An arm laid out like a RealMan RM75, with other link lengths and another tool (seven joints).
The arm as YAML. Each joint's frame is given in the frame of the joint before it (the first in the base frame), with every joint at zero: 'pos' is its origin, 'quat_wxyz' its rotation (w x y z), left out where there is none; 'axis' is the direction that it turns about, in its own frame. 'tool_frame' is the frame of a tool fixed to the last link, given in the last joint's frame.
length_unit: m
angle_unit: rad
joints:
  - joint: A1
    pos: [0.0, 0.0, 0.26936]
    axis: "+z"
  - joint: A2
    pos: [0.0, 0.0, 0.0]
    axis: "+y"
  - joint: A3
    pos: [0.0, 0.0, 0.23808]
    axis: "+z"
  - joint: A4
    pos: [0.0, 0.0, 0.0]
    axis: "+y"
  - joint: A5
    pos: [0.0, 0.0, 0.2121]
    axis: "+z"
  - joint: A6
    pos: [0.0, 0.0, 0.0]
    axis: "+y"
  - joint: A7
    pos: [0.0, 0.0, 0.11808]
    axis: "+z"
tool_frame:
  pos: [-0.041, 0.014, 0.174]
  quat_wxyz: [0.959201, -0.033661, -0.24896, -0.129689]
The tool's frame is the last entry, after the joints.
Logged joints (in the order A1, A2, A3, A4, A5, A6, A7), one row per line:
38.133 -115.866 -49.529 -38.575 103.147 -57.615 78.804
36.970 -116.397 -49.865 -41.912 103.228 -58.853 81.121
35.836 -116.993 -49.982 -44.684 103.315 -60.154 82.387
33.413 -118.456 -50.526 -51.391 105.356 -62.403 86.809
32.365 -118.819 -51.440 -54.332 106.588 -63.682 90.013
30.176 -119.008 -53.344 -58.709 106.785 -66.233 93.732
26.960 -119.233 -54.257 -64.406 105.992 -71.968 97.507
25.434 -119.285 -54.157 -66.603 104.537 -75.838 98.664
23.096 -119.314 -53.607 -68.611 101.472 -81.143 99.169
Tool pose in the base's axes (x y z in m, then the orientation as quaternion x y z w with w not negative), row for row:
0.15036 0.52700 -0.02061 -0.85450 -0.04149 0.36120 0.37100
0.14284 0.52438 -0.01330 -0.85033 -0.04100 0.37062 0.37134
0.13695 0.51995 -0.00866 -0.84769 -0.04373 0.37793 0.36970
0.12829 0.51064 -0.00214 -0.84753 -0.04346 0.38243 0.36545
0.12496 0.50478 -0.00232 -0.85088 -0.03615 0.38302 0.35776
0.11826 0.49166 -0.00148 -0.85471 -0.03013 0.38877 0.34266
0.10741 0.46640 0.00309 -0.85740 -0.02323 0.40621 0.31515
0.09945 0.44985 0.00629 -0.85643 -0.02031 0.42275 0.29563
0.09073 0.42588 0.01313 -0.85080 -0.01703 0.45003 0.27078
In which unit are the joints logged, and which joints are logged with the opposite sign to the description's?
The joints are logged in degrees. Opposite sign: A2, A5.
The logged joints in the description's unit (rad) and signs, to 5 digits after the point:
0.66555 2.02224 -0.86444 -0.67326 -1.80025 -1.00557 1.37539
0.64525 2.03151 -0.87031 -0.73150 -1.80167 -1.02718 1.41583
0.62546 2.04191 -0.87235 -0.77988 -1.80319 -1.04989 1.43792
0.58317 2.06745 -0.88185 -0.89694 -1.83881 -1.08914 1.51510
0.56488 2.07378 -0.89780 -0.94827 -1.86031 -1.11146 1.57102
0.52667 2.07708 -0.93103 -1.02467 -1.86375 -1.15598 1.63593
0.47054 2.08101 -0.94696 -1.12410 -1.84991 -1.25608 1.70182
0.44391 2.08192 -0.94522 -1.16244 -1.82451 -1.32362 1.72201
0.40310 2.08242 -0.93562 -1.19749 -1.77102 -1.41621 1.73083

